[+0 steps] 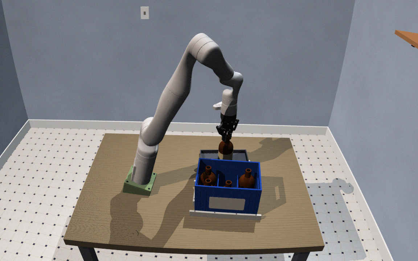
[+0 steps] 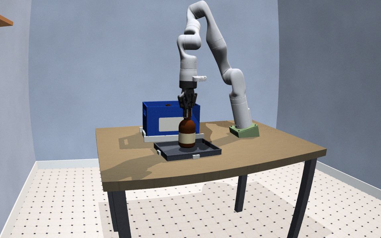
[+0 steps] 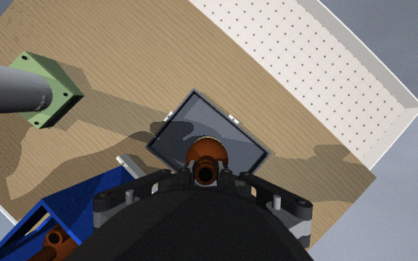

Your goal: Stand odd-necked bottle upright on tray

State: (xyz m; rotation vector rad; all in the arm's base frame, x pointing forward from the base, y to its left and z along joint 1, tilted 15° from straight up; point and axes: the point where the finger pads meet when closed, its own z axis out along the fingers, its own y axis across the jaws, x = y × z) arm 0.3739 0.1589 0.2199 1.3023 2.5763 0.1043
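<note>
The dark grey tray is 160 mm below my hand. Also, from my hand: blue crate: 30 mm behind, 270 mm to the right, 90 mm below.
</note>
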